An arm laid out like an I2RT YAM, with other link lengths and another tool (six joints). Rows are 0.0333 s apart.
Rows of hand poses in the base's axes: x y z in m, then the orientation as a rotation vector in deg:
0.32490 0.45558 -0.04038 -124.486 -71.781 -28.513
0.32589 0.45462 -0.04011 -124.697 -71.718 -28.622
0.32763 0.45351 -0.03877 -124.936 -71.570 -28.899
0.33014 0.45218 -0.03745 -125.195 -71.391 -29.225
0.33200 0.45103 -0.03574 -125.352 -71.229 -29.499
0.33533 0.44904 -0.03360 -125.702 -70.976 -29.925
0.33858 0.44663 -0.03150 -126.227 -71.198 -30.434
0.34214 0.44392 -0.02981 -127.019 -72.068 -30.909
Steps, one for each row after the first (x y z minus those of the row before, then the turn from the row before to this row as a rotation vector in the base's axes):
0.00099 -0.00096 0.00027 -0.112 -0.089 -0.162
0.00174 -0.00111 0.00134 -0.057 -0.175 -0.262
0.00251 -0.00133 0.00132 -0.049 -0.200 -0.300
0.00186 -0.00115 0.00171 0.011 -0.152 -0.229
0.00333 -0.00199 0.00214 -0.066 -0.256 -0.407
0.00325 -0.00241 0.00210 -0.411 -0.531 -0.257
0.00356 -0.00271 0.00169 -0.935 -0.806 -0.035

